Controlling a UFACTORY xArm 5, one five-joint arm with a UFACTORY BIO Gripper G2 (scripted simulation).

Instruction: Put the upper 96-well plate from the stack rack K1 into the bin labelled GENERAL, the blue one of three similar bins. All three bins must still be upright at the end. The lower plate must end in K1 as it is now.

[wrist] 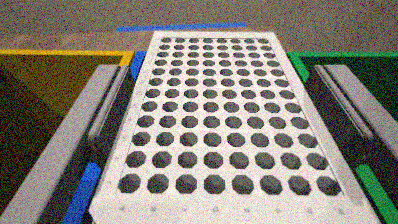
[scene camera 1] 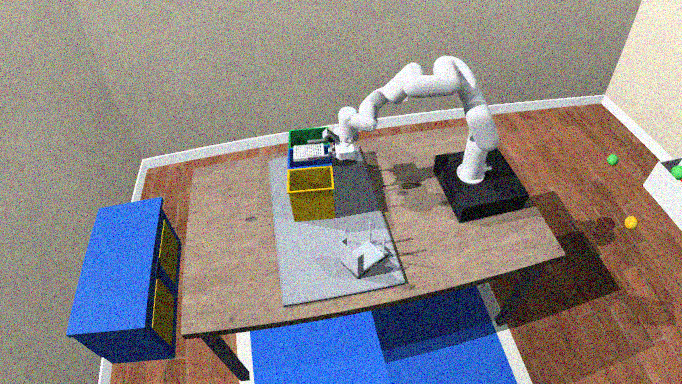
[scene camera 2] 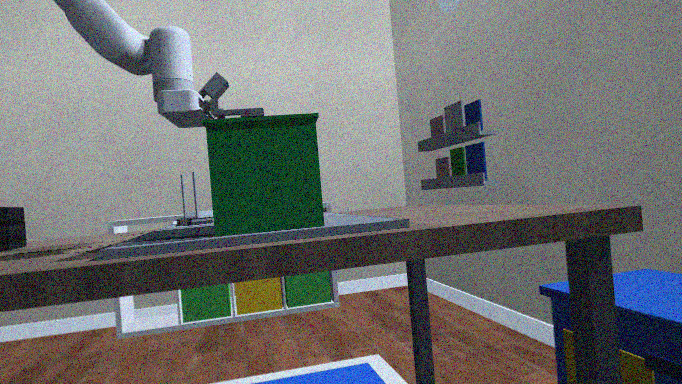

Labels:
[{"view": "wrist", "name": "white 96-well plate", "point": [208,109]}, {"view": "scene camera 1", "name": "yellow bin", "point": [310,190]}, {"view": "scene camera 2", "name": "green bin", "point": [264,171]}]

